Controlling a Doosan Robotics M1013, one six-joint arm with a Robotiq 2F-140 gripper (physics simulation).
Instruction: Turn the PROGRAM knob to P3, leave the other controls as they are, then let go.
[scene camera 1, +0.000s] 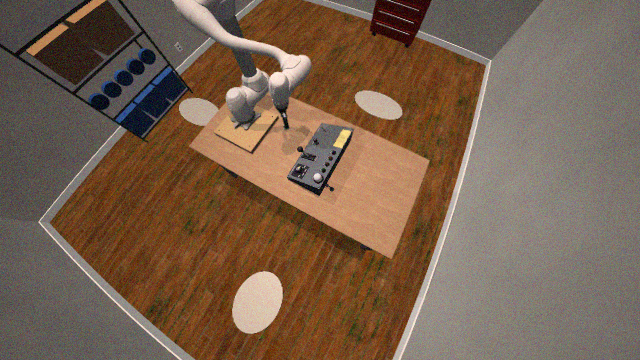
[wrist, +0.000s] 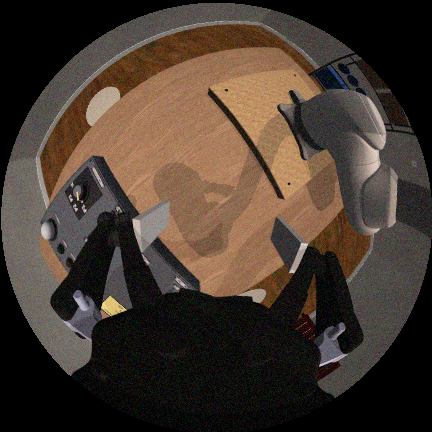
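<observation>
The control panel is a dark grey box on the table. A round knob with a pale pointer line sits on a black square plate near one end; it looks like the PROGRAM knob, but the markings are too small to read for certain, so its setting cannot be told. My gripper is open and empty. It hangs above the table beside the panel, on the robot-base side, apart from the knob. In the wrist view its left finger covers part of the panel.
The panel also carries a white dome, a black-knobbed lever, several small buttons and a yellow note. A black-tipped handle sticks out at its end. The arm's base stands on a wooden board.
</observation>
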